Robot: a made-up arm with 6 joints. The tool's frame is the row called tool.
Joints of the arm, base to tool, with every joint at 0 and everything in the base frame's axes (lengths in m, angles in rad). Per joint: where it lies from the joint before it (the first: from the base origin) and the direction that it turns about. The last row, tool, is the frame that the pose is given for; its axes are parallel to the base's.
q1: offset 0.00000 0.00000 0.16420 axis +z
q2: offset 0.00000 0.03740 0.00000 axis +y
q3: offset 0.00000 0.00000 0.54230 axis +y
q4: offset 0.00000 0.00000 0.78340 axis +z
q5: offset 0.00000 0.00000 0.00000 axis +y
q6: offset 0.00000 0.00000 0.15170 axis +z
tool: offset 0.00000 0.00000 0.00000
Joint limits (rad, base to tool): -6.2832..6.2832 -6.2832..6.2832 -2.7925..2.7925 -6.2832..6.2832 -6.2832..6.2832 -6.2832..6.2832
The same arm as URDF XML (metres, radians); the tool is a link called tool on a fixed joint. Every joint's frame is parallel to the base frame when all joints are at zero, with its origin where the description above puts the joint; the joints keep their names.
<robot name="arm">
  <link name="base"/>
  <link name="link1"/>
  <link name="link2"/>
  <link name="link3"/>
  <link name="link4"/>
  <link name="link5"/>
  <link name="link6"/>
  <link name="tool"/>
  <joint name="q1" type="revolute">
    <parent link="base"/>
    <child link="link1"/>
    <origin xyz="0 0 0.1642"/>
    <axis xyz="0 0 1"/>
    <limit lower="-6.2832" upper="6.2832"/>
  </joint>
  <joint name="q2" type="revolute">
    <parent link="link1"/>
    <child link="link2"/>
    <origin xyz="0 0.0374 0"/>
    <axis xyz="0 1 0"/>
    <limit lower="-6.2832" upper="6.2832"/>
  </joint>
  <joint name="q3" type="revolute">
    <parent link="link2"/>
    <child link="link3"/>
    <origin xyz="0 0 0.5423"/>
    <axis xyz="0 1 0"/>
    <limit lower="-2.7925" upper="2.7925"/>
  </joint>
  <joint name="q4" type="revolute">
    <parent link="link3"/>
    <child link="link4"/>
    <origin xyz="0 0 0.7834"/>
    <axis xyz="0 0 1"/>
    <limit lower="-6.2832" upper="6.2832"/>
  </joint>
  <joint name="q5" type="revolute">
    <parent link="link4"/>
    <child link="link5"/>
    <origin xyz="0 0 0"/>
    <axis xyz="0 1 0"/>
    <limit lower="-6.2832" upper="6.2832"/>
  </joint>
  <joint name="q6" type="revolute">
    <parent link="link5"/>
    <child link="link6"/>
    <origin xyz="0 0 0.1517"/>
    <axis xyz="0 0 1"/>
    <limit lower="-6.2832" upper="6.2832"/>
  </joint>
  <joint name="tool_fixed" type="fixed">
    <parent link="link6"/>
    <child link="tool"/>
    <origin xyz="0 0 0"/>
  </joint>
</robot>

